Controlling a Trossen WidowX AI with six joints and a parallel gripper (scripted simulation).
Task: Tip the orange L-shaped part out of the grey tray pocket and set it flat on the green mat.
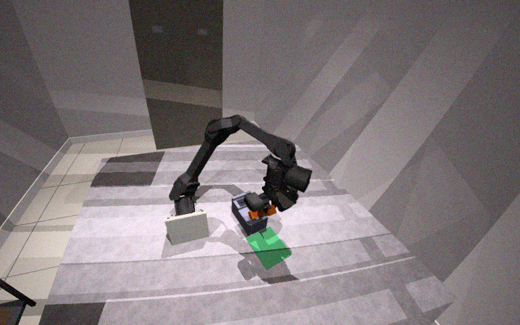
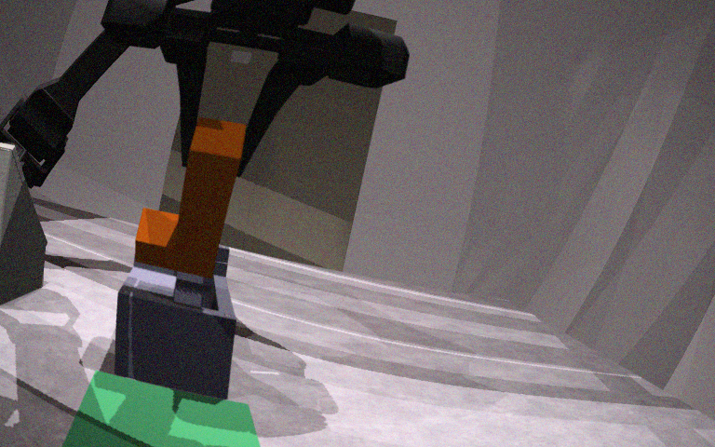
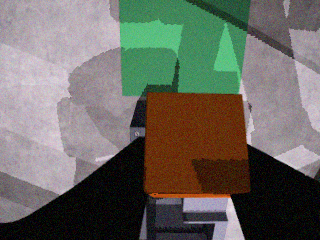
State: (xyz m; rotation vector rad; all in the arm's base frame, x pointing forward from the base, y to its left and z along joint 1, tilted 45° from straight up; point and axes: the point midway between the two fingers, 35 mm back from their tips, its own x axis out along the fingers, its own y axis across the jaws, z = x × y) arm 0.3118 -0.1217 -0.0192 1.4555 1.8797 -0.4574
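Now: the green mat 170 mm below my gripper tip and 40 mm to the right of it. Also, from my gripper tip: orange l-shaped part 30 mm to the left, 30 mm below, 20 mm behind.
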